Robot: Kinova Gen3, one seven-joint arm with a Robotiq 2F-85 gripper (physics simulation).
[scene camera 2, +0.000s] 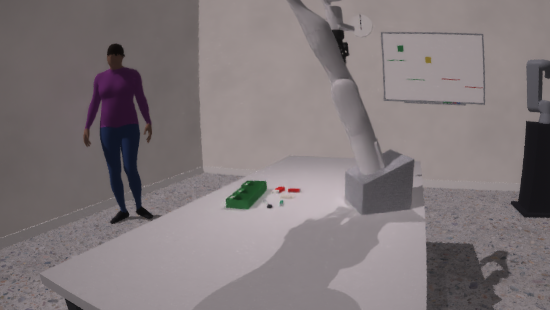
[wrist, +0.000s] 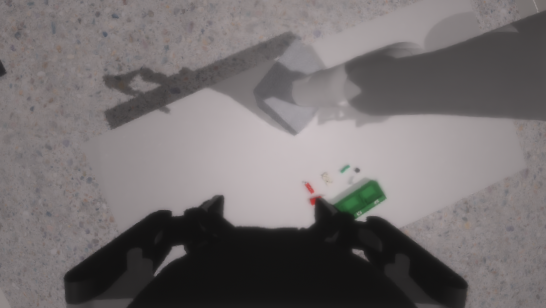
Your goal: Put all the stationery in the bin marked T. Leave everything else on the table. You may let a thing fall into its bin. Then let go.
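Frame: origin at the arm's base, x down, y right, z back, level; metres.
Where they show: gripper, between the fingertips: [wrist: 269, 206]; arm's base, origin of its link: [scene camera 2: 373, 168] [wrist: 305, 92].
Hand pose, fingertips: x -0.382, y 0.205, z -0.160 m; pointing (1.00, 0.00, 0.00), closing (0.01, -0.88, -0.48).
Observation:
Things, the pixels of their centre, and the offset from my fingertips. Level surfaces: height alone.
- green bin block with compartments, middle of its body: [scene camera 2: 247, 193] [wrist: 354, 206] dx +0.496, dy -0.227, dz -0.315 m
- second red piece, middle of its body: [scene camera 2: 278, 190] [wrist: 318, 199] dx +0.509, dy -0.109, dz -0.231 m
- beige piece, middle of its body: [scene camera 2: 287, 196] [wrist: 327, 179] dx +0.512, dy -0.179, dz -0.171 m
- small green piece, middle of its body: [scene camera 2: 281, 203] [wrist: 345, 168] dx +0.511, dy -0.265, dz -0.165 m
- dark piece, middle of its body: [scene camera 2: 269, 206] [wrist: 357, 170] dx +0.512, dy -0.308, dz -0.194 m
- pale grey piece, middle of its body: [wrist: 352, 180] dx +0.510, dy -0.269, dz -0.222 m
- white table, height of its surface: dx +0.516 m
My gripper [scene camera 2: 344, 54] [wrist: 269, 206] is open and empty, high above the table. A green bin block with compartments [scene camera 2: 246, 194] [wrist: 361, 199] lies on the table; its letters are too small to read. Beside it lie small things: a red piece [scene camera 2: 294, 190] [wrist: 309, 187], a second red piece [scene camera 2: 280, 189] [wrist: 314, 201] partly behind a fingertip in the wrist view, a beige piece [scene camera 2: 287, 197] [wrist: 326, 177], a small green piece [scene camera 2: 281, 203] [wrist: 345, 169] and a dark piece [scene camera 2: 269, 206] [wrist: 357, 170]. A pale grey piece [wrist: 351, 180] lies near the bin. Which are stationery I cannot tell.
The white table [scene camera 2: 200, 250] [wrist: 175, 150] carries my arm's grey base [scene camera 2: 385, 187] [wrist: 287, 110]. A person [scene camera 2: 119, 100] stands on the floor beyond the table's left side. Another arm on a black stand [scene camera 2: 537, 165] is at the far right. A whiteboard [scene camera 2: 432, 90] hangs on the wall.

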